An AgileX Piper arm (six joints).
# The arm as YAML. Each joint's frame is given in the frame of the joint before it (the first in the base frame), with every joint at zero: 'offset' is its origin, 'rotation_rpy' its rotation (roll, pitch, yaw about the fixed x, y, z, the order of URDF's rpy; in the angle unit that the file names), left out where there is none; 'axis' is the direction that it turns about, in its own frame. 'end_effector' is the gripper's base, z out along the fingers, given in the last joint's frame.
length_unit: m
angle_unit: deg
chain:
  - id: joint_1
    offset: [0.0, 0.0, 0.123]
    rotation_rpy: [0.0, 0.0, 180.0]
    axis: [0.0, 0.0, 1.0]
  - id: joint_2
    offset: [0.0, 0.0, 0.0]
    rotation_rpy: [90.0, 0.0, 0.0]
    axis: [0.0, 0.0, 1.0]
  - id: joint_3
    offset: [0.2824, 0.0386, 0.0]
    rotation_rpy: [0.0, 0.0, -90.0]
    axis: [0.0, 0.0, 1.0]
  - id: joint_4
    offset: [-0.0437, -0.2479, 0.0]
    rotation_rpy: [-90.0, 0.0, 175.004]
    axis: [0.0, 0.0, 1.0]
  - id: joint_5
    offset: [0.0, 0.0, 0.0]
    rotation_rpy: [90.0, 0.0, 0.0]
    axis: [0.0, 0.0, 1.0]
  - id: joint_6
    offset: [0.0, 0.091, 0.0]
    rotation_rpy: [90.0, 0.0, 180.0]
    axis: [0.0, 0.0, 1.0]
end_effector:
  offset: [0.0, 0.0, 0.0]
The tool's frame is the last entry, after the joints.
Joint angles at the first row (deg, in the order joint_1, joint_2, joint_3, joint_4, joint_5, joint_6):
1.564, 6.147, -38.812, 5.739, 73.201, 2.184
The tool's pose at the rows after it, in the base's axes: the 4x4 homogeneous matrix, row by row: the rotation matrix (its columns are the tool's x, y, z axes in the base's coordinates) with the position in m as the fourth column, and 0 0 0 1 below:
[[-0.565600, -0.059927, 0.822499, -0.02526], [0.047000, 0.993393, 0.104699, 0.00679], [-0.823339, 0.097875, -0.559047, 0.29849], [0, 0, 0, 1]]
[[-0.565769, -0.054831, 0.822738, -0.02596], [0.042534, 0.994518, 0.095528, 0.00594], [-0.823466, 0.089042, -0.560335, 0.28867], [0, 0, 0, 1]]
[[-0.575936, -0.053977, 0.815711, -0.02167], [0.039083, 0.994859, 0.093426, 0.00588], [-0.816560, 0.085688, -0.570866, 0.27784], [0, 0, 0, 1]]
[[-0.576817, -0.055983, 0.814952, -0.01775], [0.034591, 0.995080, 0.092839, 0.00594], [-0.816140, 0.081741, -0.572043, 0.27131], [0, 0, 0, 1]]
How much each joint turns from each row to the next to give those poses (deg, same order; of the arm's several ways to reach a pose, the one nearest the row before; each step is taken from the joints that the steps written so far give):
0.002, -3.677, 2.096, -0.820, 0.220, 0.002
-0.002, -1.820, 2.064, -0.544, -0.194, -0.119
0.002, -0.811, 2.643, -0.091, -1.102, -0.234
-0.003, -0.336, 1.783, 0.003, -1.363, -0.357

